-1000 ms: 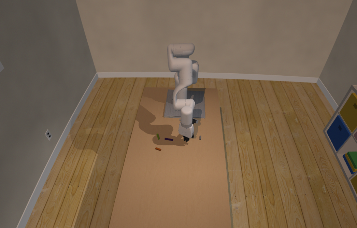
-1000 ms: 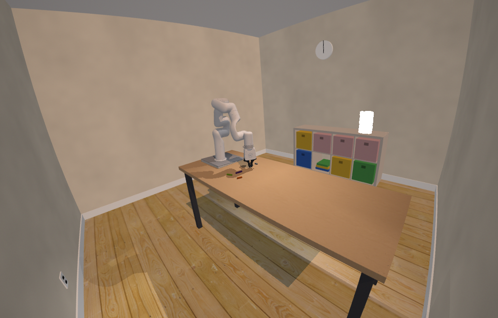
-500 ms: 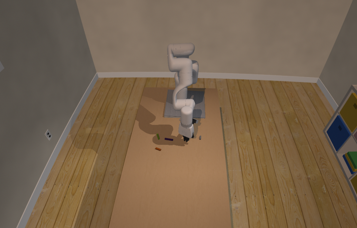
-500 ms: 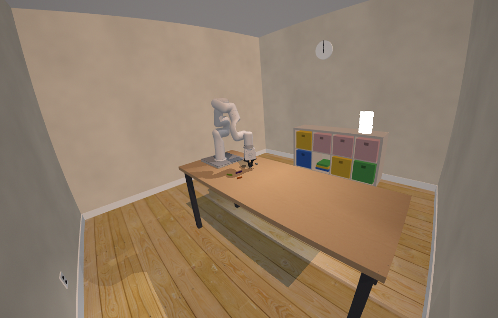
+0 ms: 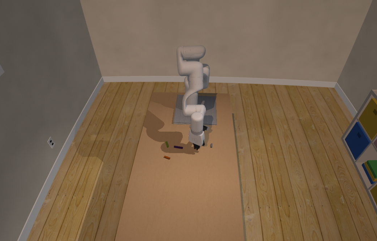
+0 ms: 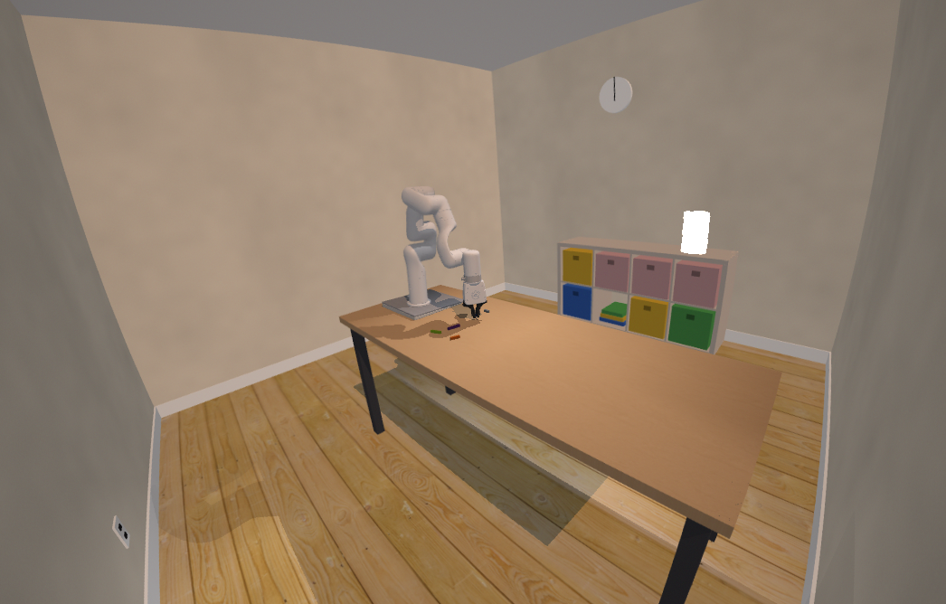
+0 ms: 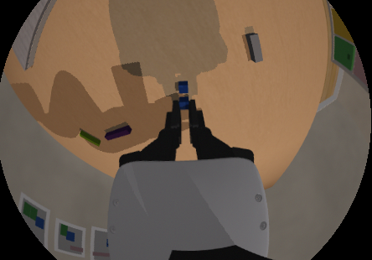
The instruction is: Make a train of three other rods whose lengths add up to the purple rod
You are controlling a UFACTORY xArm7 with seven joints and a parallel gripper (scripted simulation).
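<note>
The orange rod lies 80 mm ahead of my hand, 200 mm to the right of it and 30 mm below it. Also, from my hand: grey rod (30 mm behind, 100 mm to the left, 30 mm below); then lime rod (40 mm behind, 210 mm to the right, 30 mm below); then purple rod (10 mm behind, 130 mm to the right, 30 mm below).
</note>
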